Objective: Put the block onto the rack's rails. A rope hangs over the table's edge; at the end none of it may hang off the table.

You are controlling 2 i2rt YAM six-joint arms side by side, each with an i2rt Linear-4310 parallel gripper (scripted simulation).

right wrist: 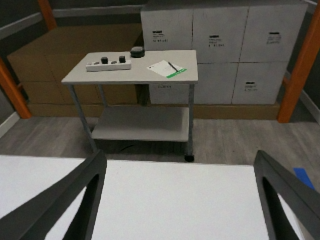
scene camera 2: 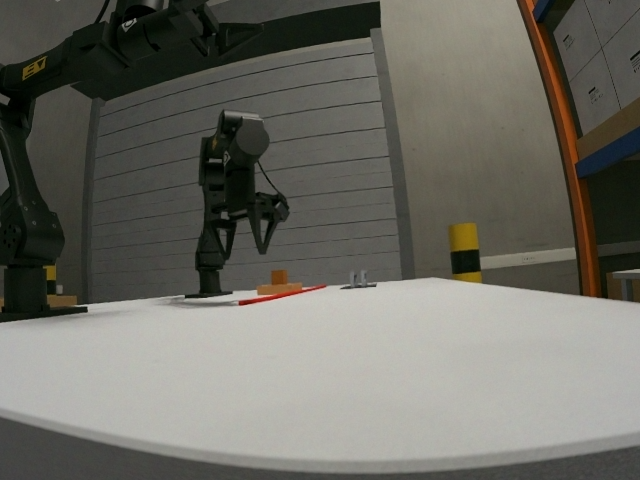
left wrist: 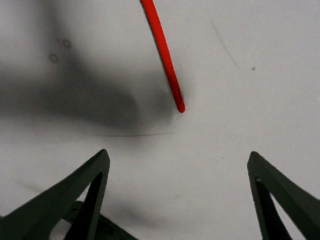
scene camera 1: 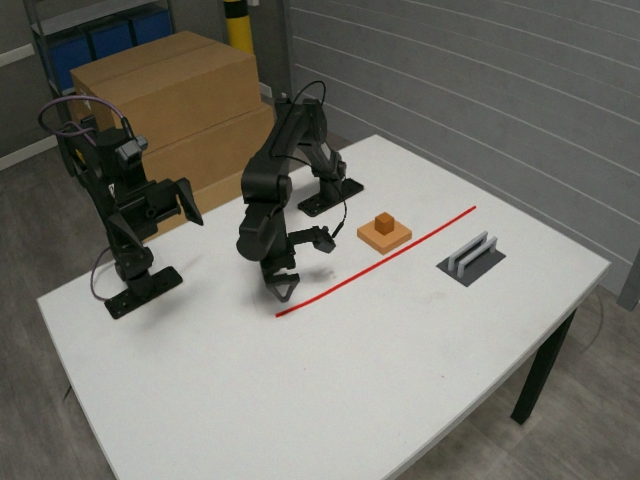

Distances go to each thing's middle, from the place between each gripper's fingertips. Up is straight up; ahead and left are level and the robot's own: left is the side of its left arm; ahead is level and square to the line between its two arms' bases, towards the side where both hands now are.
I see my left gripper (scene camera 2: 243, 257) 340 mm to the right of the orange block (scene camera 1: 384, 234), 60 mm above it and 50 mm past it. Round my left hand: rack (scene camera 1: 466, 271) (440 mm to the left, 160 mm ahead, 70 mm below).
I see my right gripper (scene camera 1: 174, 237) 15 cm past the orange block, 56 cm to the right of it and 38 cm above it. The rest, counted from my right hand: rack (6 cm ahead, 66 cm to the left, 38 cm below).
